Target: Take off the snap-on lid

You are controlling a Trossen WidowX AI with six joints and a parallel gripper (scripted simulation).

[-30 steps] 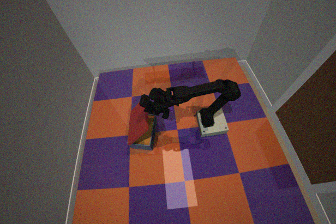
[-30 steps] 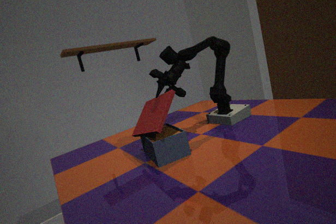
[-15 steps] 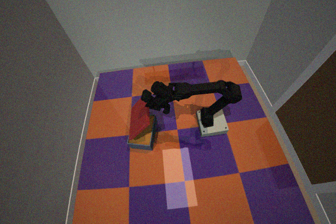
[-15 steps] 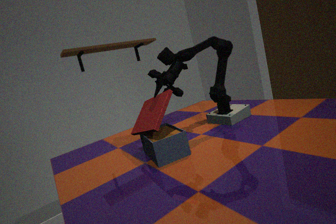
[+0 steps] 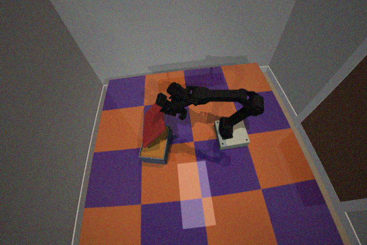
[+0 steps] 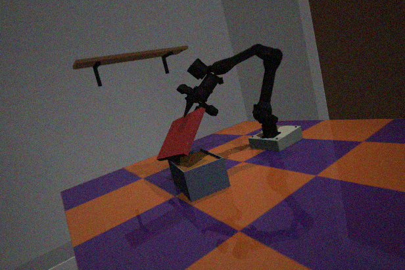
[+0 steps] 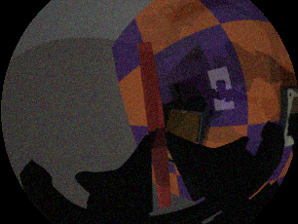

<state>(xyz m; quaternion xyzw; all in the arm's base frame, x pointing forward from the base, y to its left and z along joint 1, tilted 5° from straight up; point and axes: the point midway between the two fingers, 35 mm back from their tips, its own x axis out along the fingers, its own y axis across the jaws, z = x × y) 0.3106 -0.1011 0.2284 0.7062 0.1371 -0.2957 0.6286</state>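
The red lid lies 6 cm ahead of my gripper tip, 1 cm to the left of it and 5 cm below it. From my gripper tip the other things lie so: storage box (7 cm ahead, 10 cm to the left, 18 cm below).
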